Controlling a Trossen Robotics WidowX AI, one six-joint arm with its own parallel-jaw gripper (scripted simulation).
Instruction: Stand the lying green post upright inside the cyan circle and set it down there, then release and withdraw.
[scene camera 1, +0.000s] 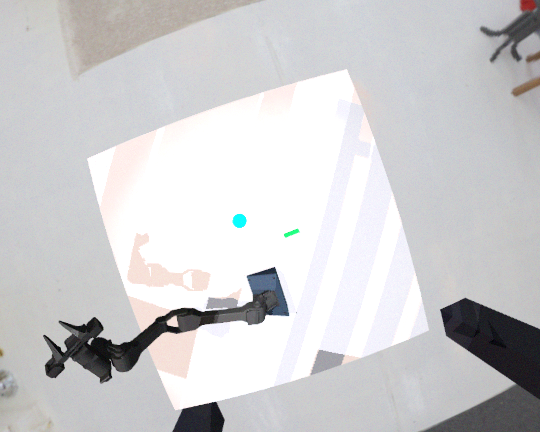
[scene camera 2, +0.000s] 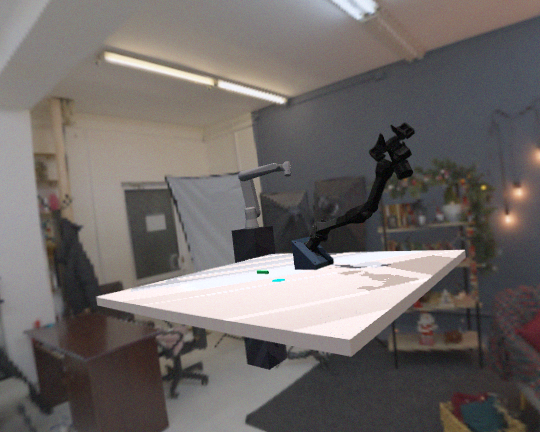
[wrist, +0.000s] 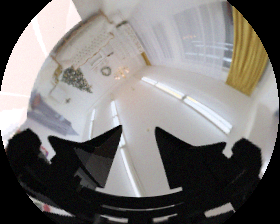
I see my gripper (scene camera 1: 51, 328).
My gripper shows as well in scene camera 2 (scene camera 2: 386, 129) and in the wrist view (wrist: 138, 128).
